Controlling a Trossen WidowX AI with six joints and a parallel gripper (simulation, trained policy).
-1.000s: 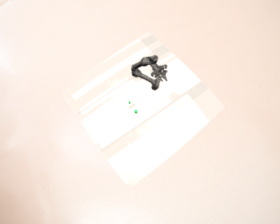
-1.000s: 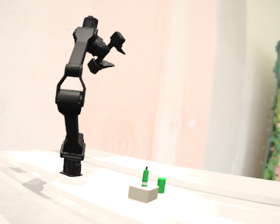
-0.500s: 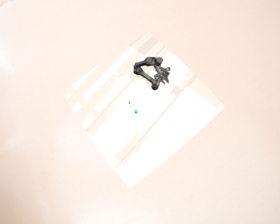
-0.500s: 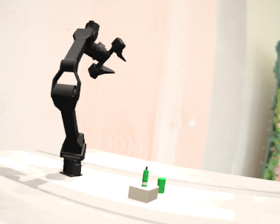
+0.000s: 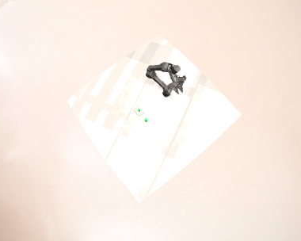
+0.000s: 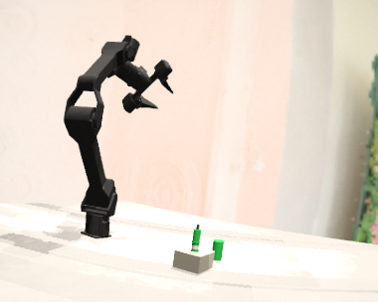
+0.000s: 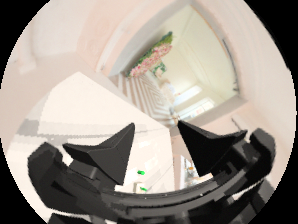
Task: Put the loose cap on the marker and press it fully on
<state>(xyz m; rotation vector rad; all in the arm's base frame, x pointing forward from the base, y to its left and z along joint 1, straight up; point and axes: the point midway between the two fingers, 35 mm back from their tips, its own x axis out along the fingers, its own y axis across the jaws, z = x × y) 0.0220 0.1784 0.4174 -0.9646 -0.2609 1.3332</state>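
Now: the green cap 290 mm ahead of my gripper tip, 120 mm to the right of it and 380 mm below it. The rest, counted from my gripper tip: green marker: 280 mm ahead, 230 mm to the right, 330 mm below; pale holder block: 280 mm ahead, 230 mm to the right, 390 mm below.
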